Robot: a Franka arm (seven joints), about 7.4 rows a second.
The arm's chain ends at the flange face. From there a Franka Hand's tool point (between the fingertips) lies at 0.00 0.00 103.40 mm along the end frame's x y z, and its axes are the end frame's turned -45 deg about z.
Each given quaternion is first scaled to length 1.
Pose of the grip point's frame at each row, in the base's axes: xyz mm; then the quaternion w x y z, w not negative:
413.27, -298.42, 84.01, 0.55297, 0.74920, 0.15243, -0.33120
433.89, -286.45, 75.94, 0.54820, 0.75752, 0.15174, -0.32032
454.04, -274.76, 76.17, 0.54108, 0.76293, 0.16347, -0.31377
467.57, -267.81, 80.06, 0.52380, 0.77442, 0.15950, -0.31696
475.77, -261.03, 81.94, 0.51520, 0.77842, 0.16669, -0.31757
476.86, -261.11, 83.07, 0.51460, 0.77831, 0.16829, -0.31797
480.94, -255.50, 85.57, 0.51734, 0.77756, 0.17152, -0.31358
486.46, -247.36, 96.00, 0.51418, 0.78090, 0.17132, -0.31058
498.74, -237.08, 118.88, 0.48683, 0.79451, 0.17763, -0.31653
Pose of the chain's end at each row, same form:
447.15, -202.31, 101.49, 0.63762, 0.75050, -0.14588, -0.09438
466.87, -190.52, 95.97, 0.62906, 0.75793, -0.14970, -0.08615
485.25, -178.78, 98.67, 0.61997, 0.76741, -0.14093, -0.08282
501.05, -173.47, 105.94, 0.60522, 0.77651, -0.14900, -0.09238
509.13, -167.15, 109.59, 0.59751, 0.78295, -0.14389, -0.09624
510.13, -167.22, 110.80, 0.59711, 0.78346, -0.14237, -0.09684
513.01, -161.19, 113.29, 0.59796, 0.78401, -0.13910, -0.09173
518.40, -153.32, 124.78, 0.59390, 0.78702, -0.14056, -0.09017
532.86, -145.46, 152.55, 0.57090, 0.80201, -0.13994, -0.10613

